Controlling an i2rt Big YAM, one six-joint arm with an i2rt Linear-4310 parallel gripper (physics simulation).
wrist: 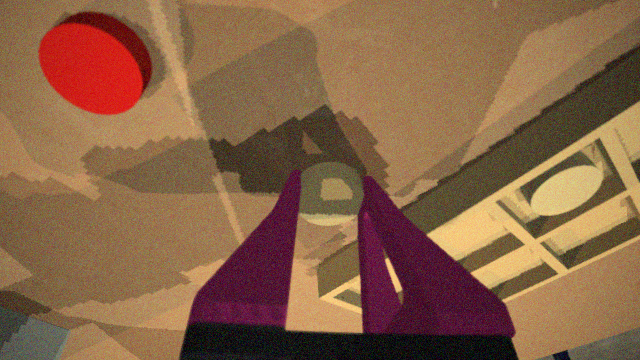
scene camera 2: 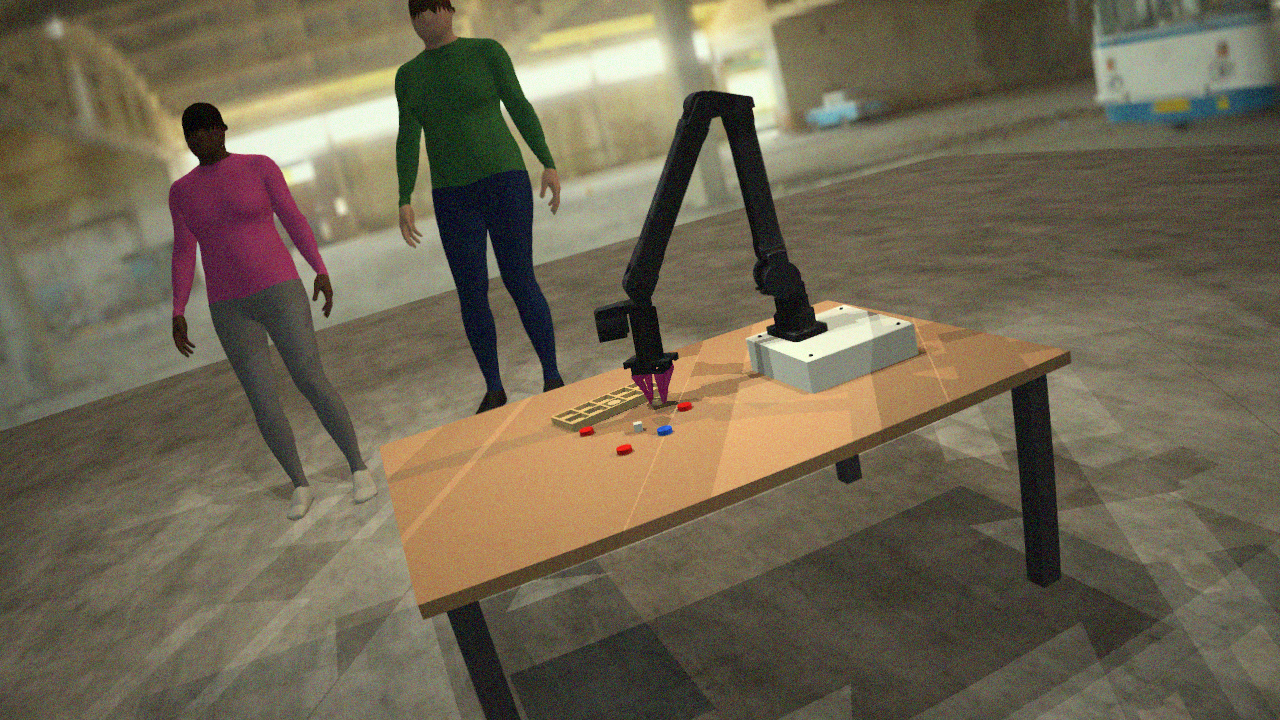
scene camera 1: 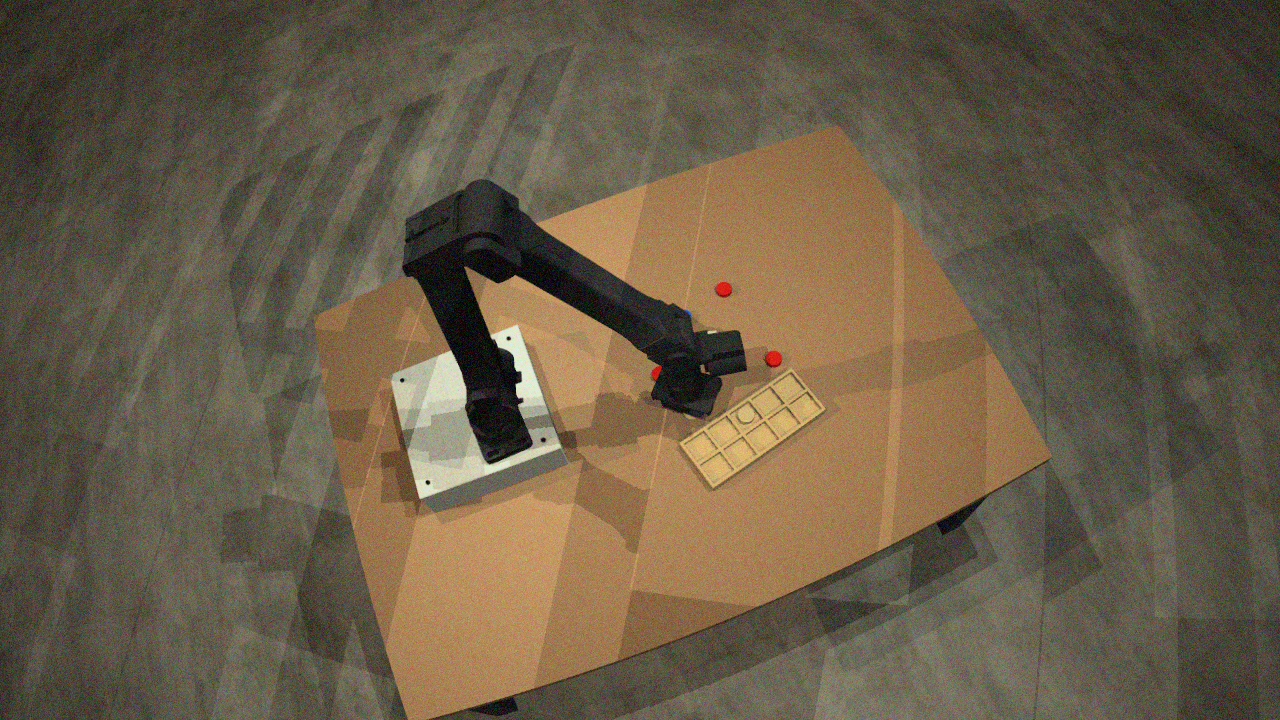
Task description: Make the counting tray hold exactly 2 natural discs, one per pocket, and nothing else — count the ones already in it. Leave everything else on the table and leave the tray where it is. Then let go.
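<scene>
My gripper (scene camera 2: 656,402) (wrist: 330,183) has its magenta fingertips shut on a natural disc (wrist: 330,195), low over the table beside the tray; whether the disc touches the table I cannot tell. In scene camera 1 the arm hides the fingertips. The counting tray (scene camera 1: 768,447) (scene camera 2: 574,425) (wrist: 537,245) has two rows of pockets. One natural disc (scene camera 1: 746,414) (scene camera 2: 614,402) (wrist: 567,191) lies in it, in the middle pocket of the row nearer the gripper in scene camera 1.
One red disc (scene camera 1: 657,372) (scene camera 2: 684,406) (wrist: 92,67) lies close to the gripper. Two more red discs (scene camera 1: 723,289) (scene camera 1: 773,358) (scene camera 2: 623,449) (scene camera 2: 586,431), a blue disc (scene camera 2: 664,430) and a small whitish cube (scene camera 2: 637,427) lie near the tray. The white robot base (scene camera 1: 447,465) stands behind.
</scene>
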